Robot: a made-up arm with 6 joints.
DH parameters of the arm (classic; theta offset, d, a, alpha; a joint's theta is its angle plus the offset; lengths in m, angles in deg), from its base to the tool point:
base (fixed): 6.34 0 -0.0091 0
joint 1: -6.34 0.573 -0.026 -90
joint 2: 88.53 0 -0.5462 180
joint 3: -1.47 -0.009 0 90
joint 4: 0 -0.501 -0.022 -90
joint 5: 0 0.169 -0.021 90
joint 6: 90 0.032 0.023 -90
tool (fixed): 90 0.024 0 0
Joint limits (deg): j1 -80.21..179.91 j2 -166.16..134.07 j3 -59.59..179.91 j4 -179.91..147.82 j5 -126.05..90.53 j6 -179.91..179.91
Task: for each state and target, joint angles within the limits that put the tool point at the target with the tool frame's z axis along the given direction. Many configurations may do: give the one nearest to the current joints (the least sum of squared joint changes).
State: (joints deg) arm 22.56 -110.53 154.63 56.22 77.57 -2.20
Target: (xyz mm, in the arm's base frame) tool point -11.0 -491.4 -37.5 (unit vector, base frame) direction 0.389 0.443 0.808
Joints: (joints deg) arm 72.94 -102.87 161.45 42.14 78.45 -28.99
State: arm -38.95 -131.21 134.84 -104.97 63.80 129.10
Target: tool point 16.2 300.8 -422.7 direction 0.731 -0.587 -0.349
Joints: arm -80.21 -160.10 113.55 -123.10 23.81 166.70
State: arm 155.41 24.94 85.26 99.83 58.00 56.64
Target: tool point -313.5 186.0 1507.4 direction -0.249 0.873 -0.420
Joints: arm 135.02 28.48 87.34 114.54 59.89 93.37
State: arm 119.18 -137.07 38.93 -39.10 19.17 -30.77
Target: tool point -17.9 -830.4 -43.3 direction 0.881 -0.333 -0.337
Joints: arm 76.77 -141.45 70.71 -41.51 -19.86 -33.59
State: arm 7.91 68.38 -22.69 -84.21 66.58 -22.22
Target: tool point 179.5 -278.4 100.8 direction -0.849 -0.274 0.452
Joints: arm -41.36 93.06 1.25 -67.92 39.33 -46.37
